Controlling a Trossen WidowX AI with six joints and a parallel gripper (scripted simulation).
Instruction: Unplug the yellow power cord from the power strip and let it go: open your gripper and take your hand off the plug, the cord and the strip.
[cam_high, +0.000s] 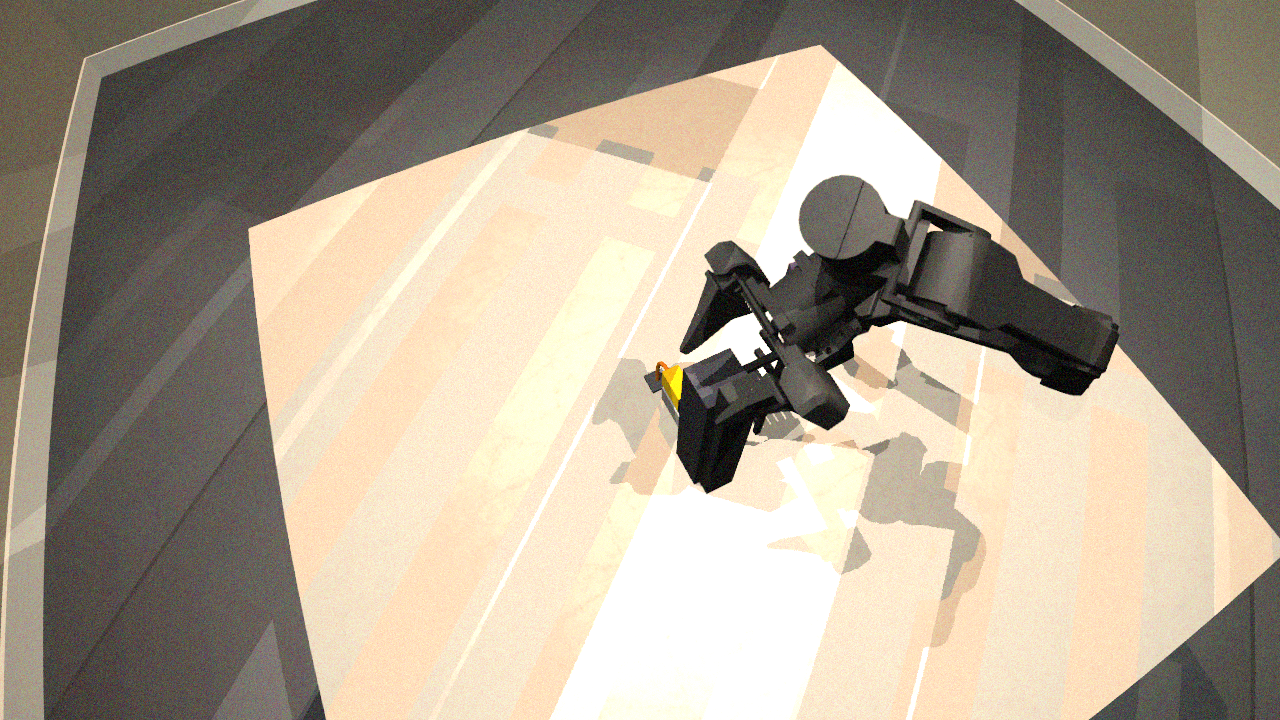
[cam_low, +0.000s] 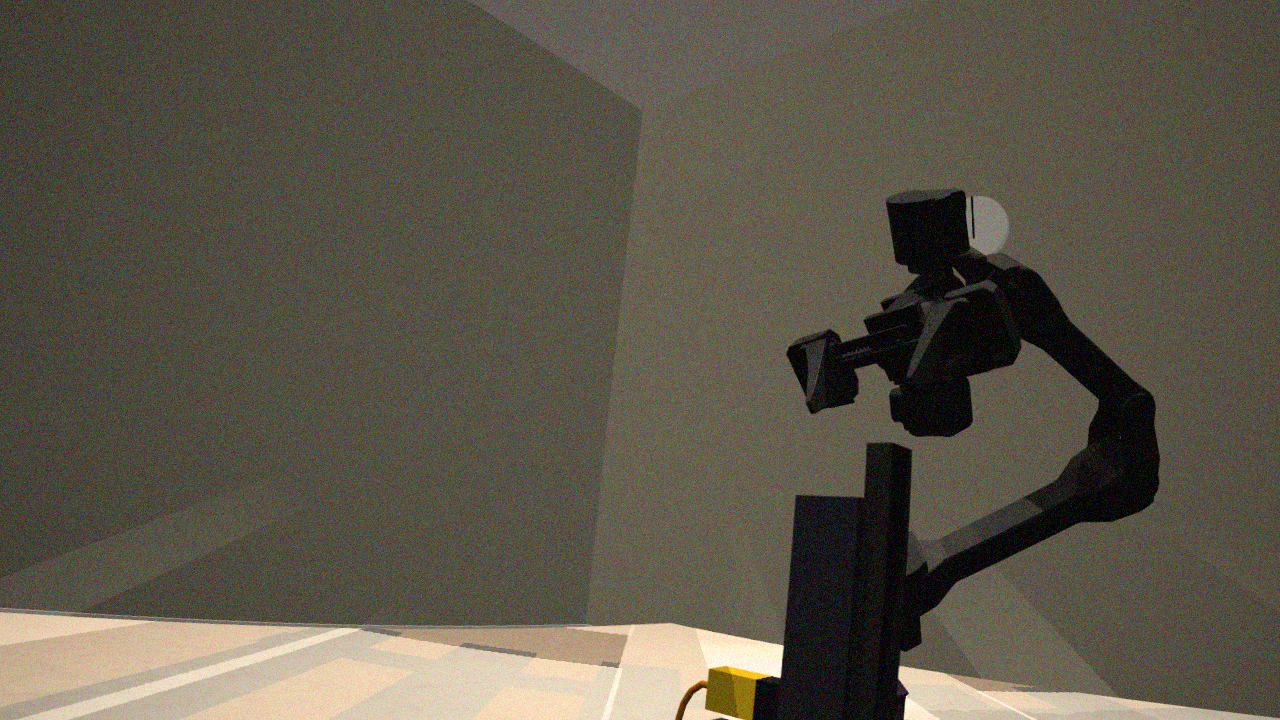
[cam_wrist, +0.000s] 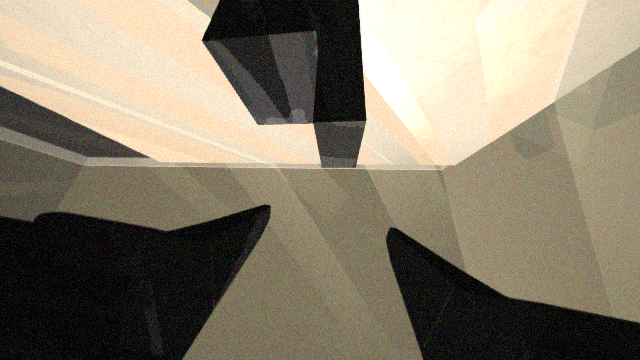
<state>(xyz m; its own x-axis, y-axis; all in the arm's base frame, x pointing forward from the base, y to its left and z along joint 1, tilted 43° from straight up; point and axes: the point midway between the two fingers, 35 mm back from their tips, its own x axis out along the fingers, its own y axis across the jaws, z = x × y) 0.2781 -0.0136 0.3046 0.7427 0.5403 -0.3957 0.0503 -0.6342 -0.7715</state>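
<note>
My gripper tip is 4 cm past the black power strip, 3 cm to the left of it and 19 cm above it.
</note>
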